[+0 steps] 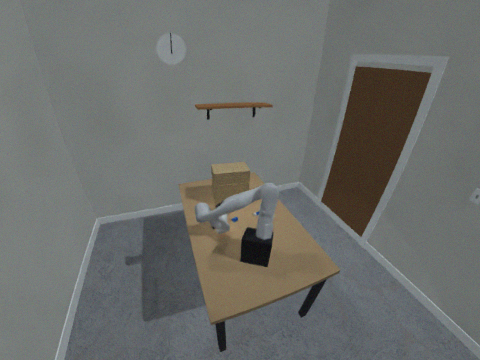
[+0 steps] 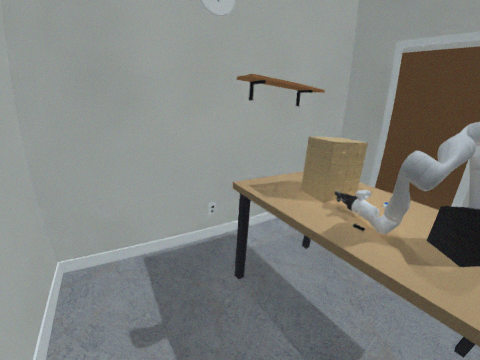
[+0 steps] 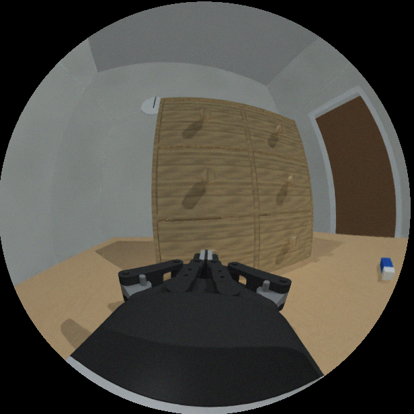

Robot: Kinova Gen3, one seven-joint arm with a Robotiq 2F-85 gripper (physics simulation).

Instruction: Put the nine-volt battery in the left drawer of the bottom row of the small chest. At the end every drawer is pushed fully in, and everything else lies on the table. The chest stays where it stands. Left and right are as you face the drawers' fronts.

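Frame: origin at the arm's base, x left, y back, z up, level; millimetres.
Seen in the pictures: gripper, fingertip midpoint: (image 2: 335,192); arm's base at its link origin: (image 1: 262,235).
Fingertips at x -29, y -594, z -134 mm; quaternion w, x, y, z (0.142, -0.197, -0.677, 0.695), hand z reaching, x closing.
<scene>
Pixels of each thing's top centre, then the offset from my fingertips to it. Level surfaces: height alone.
- small blue object at its top centre: (image 1: 234,218) dx +4, dy +211, dz -37 mm
- small black object at its top centre: (image 2: 358,225) dx +194, dy +195, dz -40 mm
- blue-and-white block at its top centre: (image 2: 386,204) (image 1: 257,212) dx -202, dy +237, dz -42 mm
- table at its surface level: dz -55 mm
The small chest (image 1: 230,176) (image 2: 320,165) (image 3: 252,180) stands on the table, with three rows of two drawers. No drawer visibly stands out. My gripper (image 1: 218,205) (image 2: 338,194) (image 3: 205,256) is shut and empty at the front of the left drawer of the bottom row (image 3: 187,240). Its fingertips hide most of that drawer's knob, and a sliver shows beside them. A small blue object (image 1: 234,219) and a small black object (image 2: 358,227) lie on the table. I cannot tell whether either is the nine-volt battery.
A blue-and-white block (image 1: 257,213) (image 2: 386,204) (image 3: 387,269) lies on the table (image 1: 225,295) (image 2: 280,205) (image 3: 345,310), to the right of the chest's front. The arm's black base (image 1: 256,247) (image 2: 457,235) stands on the table. A wall shelf (image 1: 233,106) (image 2: 280,83) hangs above.
</scene>
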